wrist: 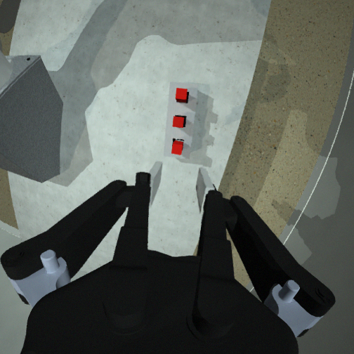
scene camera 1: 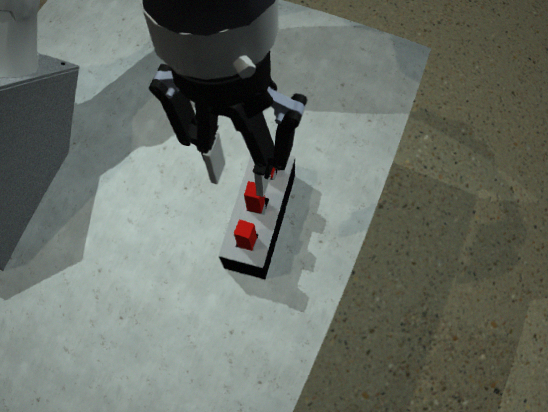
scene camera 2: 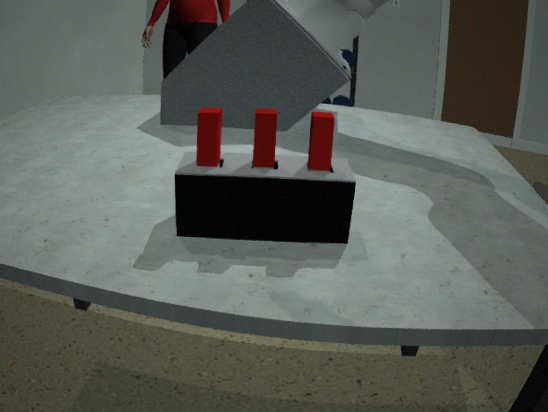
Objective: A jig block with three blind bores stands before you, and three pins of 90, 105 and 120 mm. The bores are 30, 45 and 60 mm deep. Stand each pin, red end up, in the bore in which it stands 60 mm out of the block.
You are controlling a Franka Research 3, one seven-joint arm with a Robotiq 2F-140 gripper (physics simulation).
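Observation:
The jig block (scene camera 1: 265, 223) (scene camera 2: 265, 207) (wrist: 172, 108) stands on the table, its top pale and its side black. Three pins stand in its bores, red ends up: a left pin (scene camera 2: 209, 137) (scene camera 1: 245, 235) (wrist: 177, 147), a middle pin (scene camera 2: 265, 138) (scene camera 1: 254, 200) (wrist: 179, 121) and a right pin (scene camera 2: 321, 141) (wrist: 181, 95). In scene camera 2 their tops stand at nearly the same height above the block, and they look upright. The lower ends are hidden in the bores. My gripper (scene camera 1: 236, 182) (wrist: 179, 174) is partly open and empty, above the pins and clear of them. It does not show in scene camera 2.
A large grey angular block (scene camera 1: 35, 150) (scene camera 2: 250, 75) (wrist: 32, 115) stands on the table (scene camera 1: 165, 325) (scene camera 2: 90, 200) (wrist: 120, 130), on the robot's base side of the jig. The table's edge runs beyond the jig's other long side, with the floor (scene camera 1: 450, 250) below. A person in red (scene camera 2: 192, 11) stands in the background.

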